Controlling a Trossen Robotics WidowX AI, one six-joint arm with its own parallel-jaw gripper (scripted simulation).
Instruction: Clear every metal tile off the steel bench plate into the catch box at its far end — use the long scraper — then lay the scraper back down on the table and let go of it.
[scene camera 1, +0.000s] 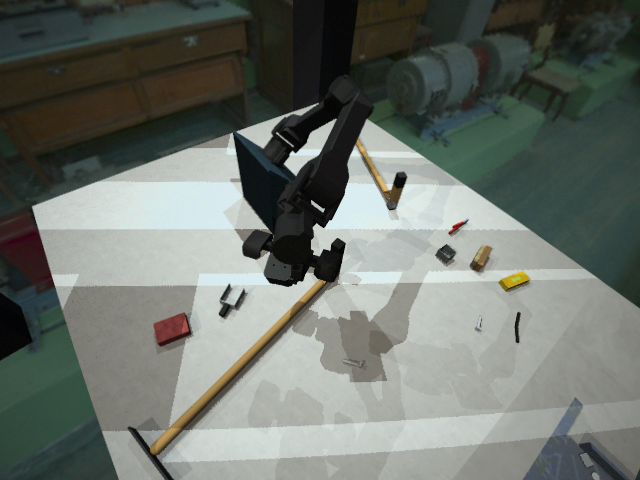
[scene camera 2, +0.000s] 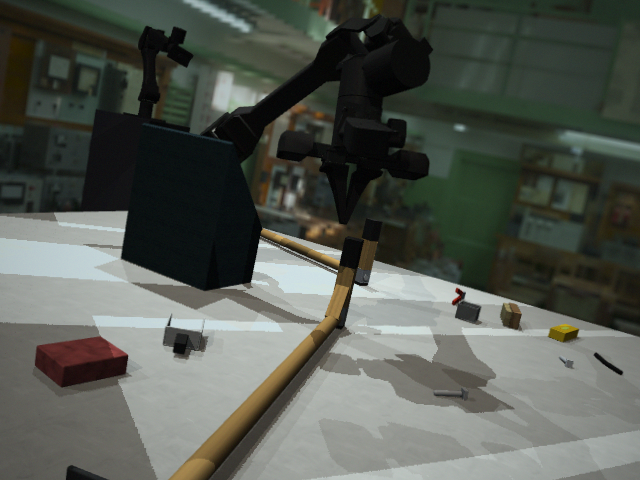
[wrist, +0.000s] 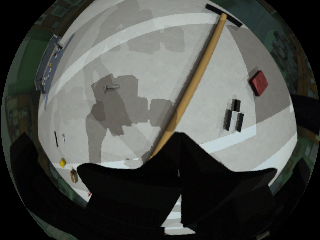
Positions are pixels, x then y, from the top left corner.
My gripper shows in scene camera 1 (291, 284), in scene camera 2 and in the wrist view. One and the same spot on my gripper: (scene camera 2: 333, 162) is (wrist: 272, 170).
